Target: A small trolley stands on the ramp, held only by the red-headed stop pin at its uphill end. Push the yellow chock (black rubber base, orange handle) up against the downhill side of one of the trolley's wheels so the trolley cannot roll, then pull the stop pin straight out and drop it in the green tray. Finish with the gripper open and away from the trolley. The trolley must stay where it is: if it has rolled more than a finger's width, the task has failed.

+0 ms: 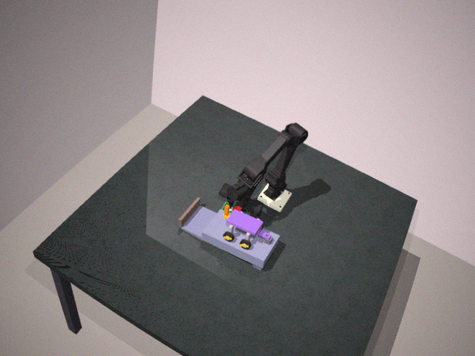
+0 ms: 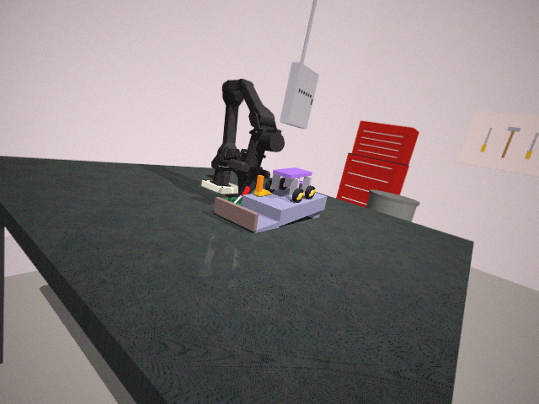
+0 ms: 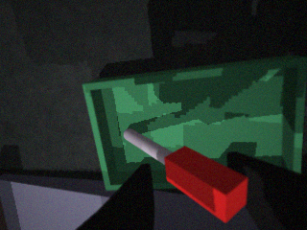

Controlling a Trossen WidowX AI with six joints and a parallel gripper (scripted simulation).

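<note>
My gripper tip is now 1 cm to the left of the red-headed stop pin. Also, from my gripper tip: yellow chock (7 cm ahead, 2 cm to the left, 4 cm above); green tray (1 cm behind, 5 cm below); lavender ramp (10 cm ahead, 11 cm to the left).
</note>
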